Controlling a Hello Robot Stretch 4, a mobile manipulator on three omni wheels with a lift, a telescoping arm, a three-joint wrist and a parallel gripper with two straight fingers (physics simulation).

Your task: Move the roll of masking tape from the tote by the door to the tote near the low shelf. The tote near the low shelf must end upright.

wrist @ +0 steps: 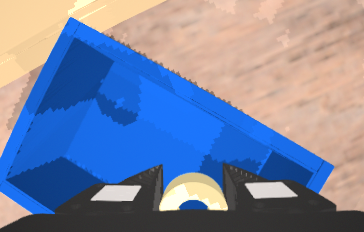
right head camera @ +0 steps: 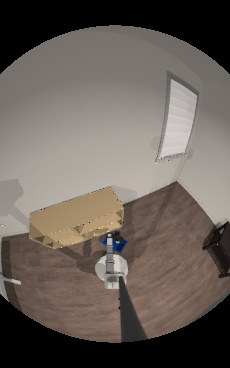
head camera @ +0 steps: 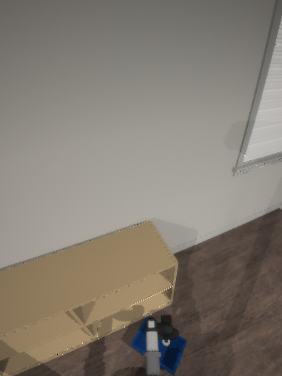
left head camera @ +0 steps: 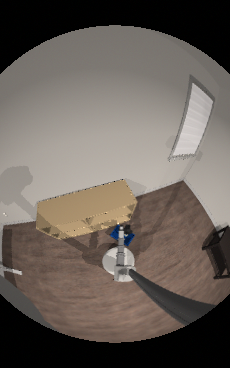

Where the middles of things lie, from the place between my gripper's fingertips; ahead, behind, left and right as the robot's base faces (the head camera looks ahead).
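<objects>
There's the cream roll of masking tape (wrist: 187,186), and my hand is 20 mm beyond it and 10 mm below it.
</objects>
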